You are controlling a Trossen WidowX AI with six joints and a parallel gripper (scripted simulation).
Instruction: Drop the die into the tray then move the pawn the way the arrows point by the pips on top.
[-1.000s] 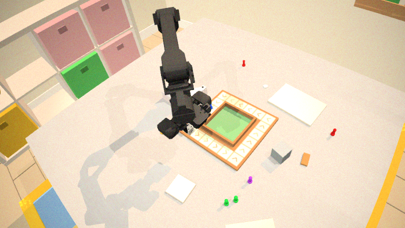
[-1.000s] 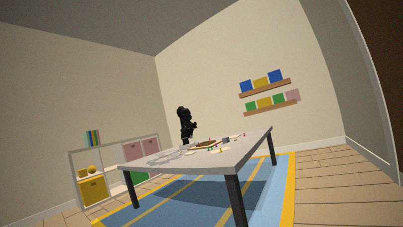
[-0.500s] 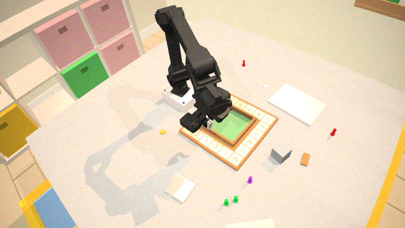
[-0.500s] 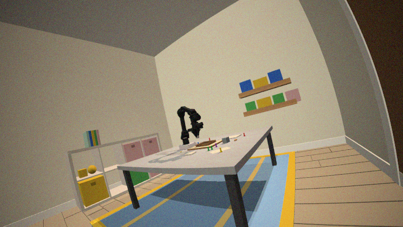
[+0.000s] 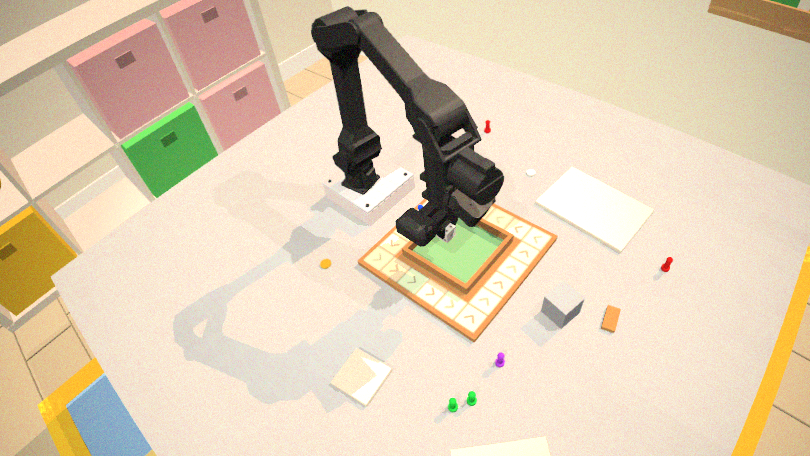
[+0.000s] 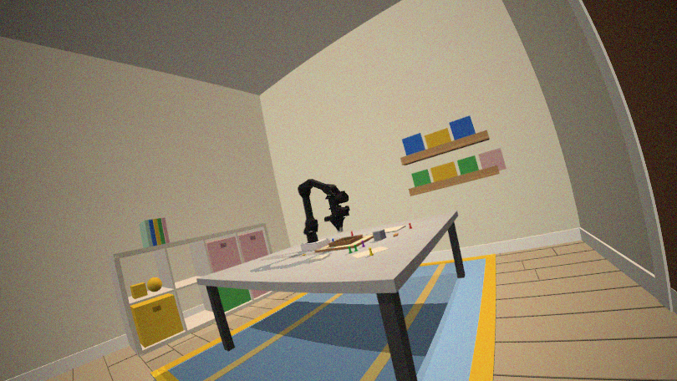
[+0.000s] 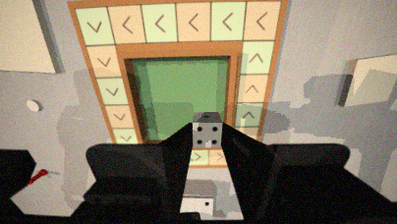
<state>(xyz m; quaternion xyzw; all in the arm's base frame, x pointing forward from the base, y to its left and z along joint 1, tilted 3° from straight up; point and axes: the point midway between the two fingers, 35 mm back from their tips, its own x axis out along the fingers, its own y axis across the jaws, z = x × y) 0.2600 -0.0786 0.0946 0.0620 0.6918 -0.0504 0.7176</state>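
The blue pawn lies 110 mm behind my gripper tip, 70 mm to the left of it and 70 mm below it. Round my gripper tip: green dice tray 40 mm to the left, 90 mm below; purple pawn 180 mm ahead, 140 mm to the right, 80 mm below; white die right at my gripper tip.
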